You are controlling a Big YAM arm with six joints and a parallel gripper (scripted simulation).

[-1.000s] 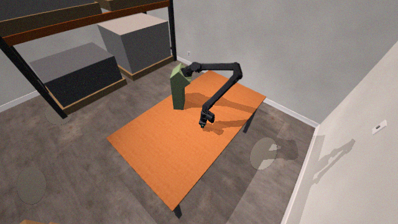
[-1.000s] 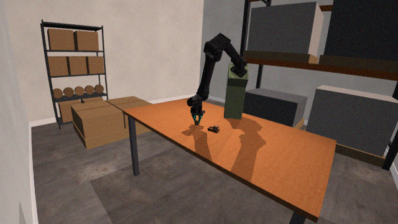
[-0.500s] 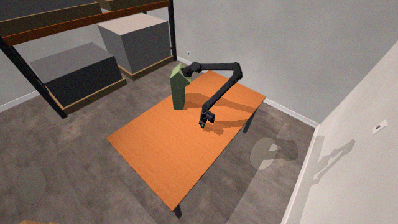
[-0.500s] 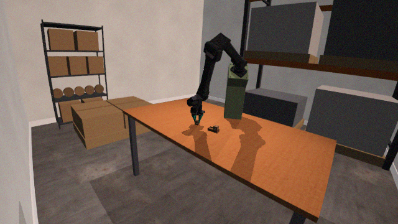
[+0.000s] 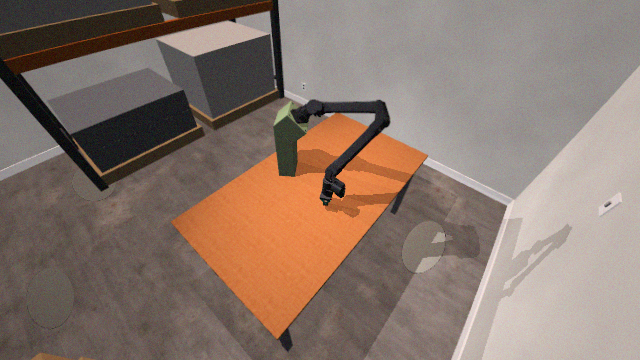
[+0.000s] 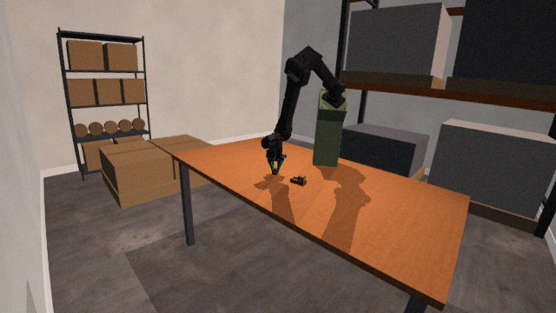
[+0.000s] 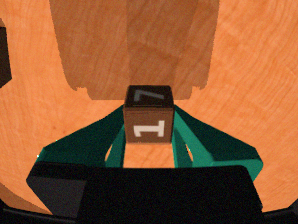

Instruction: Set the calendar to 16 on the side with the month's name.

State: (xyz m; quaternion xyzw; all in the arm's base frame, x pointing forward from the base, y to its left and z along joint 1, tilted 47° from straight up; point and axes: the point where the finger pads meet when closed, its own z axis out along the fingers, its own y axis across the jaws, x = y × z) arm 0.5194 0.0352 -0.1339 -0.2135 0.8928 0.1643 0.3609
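Right now my hand is 1 cm above the brown calendar cube. Also, from my hand: dark calendar tray (5 cm behind, 15 cm to the left, 2 cm below).
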